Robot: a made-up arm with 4 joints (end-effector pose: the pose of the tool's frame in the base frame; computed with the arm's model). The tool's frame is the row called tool.
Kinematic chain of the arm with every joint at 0, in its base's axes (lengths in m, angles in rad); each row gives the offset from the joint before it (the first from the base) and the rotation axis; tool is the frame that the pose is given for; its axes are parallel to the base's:
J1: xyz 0 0 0.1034 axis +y
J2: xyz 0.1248 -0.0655 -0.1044 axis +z
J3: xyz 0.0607 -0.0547 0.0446 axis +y
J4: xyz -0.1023 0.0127 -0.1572 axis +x
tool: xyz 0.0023 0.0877 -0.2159
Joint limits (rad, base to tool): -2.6..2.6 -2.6..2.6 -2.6..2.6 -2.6..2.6
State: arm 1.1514 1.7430 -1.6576 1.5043
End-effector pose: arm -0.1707 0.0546 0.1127 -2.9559 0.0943 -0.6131
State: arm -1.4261 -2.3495 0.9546 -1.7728
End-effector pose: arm 0.0991 0.2389 0.1337 0.5191 0.4313 -0.5925
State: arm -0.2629 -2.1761 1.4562 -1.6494
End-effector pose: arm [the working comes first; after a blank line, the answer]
Working (the frame after each row of the table, in the pose's form):
after J1: 0.0000 0.0000 0.1034 0.0000 -0.2629 0.0000
after J2: 0.1476 -0.0655 0.0350 0.2857 -0.1498 -2.1612
after J3: 0.0593 -0.0843 0.0574 1.7101 0.6648 -1.4736
after J4: 0.1398 0.0465 0.1657 0.3786 1.3131 -0.4385

0.0045 0.2303 0.1186 0.3786 1.3131 -0.4385
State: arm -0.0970 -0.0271 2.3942 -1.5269
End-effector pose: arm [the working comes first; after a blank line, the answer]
Working (the frame after each row of the table, in the pose's form):
after J1: 0.0000 0.0000 0.1034 0.0000 -0.0970 0.0000
after J2: 0.1343 -0.0655 0.0116 0.0013 -0.0970 -0.0271
after J3: 0.1889 -0.1218 0.0617 0.0323 2.2970 -0.0109
after J4: 0.1397 -0.1083 0.2426 -0.7256 1.7529 1.6617

0.0599 -0.3182 0.3048 -0.7256 1.7529 1.6617
